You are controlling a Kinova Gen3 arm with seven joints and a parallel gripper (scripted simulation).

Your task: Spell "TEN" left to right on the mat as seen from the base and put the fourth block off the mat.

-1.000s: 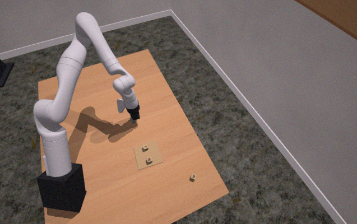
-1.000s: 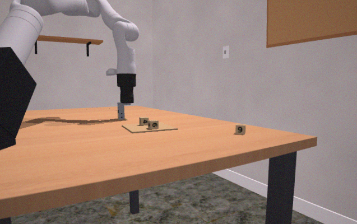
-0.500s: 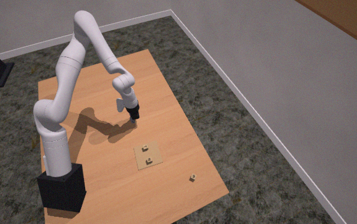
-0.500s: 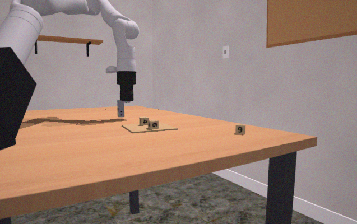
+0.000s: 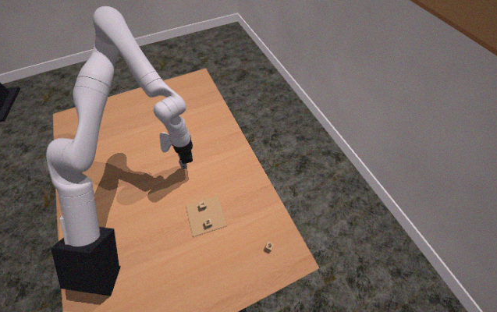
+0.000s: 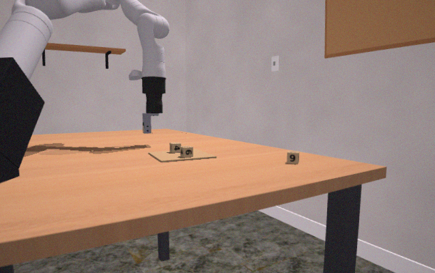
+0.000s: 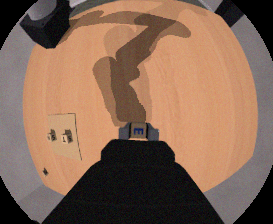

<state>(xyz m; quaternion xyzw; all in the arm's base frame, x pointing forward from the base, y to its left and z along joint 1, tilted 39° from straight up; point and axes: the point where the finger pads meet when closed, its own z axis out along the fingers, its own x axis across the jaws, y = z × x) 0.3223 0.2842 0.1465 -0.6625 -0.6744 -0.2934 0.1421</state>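
My gripper is now 80 mm short of the mat, 230 mm to the left of it and 60 mm above it.
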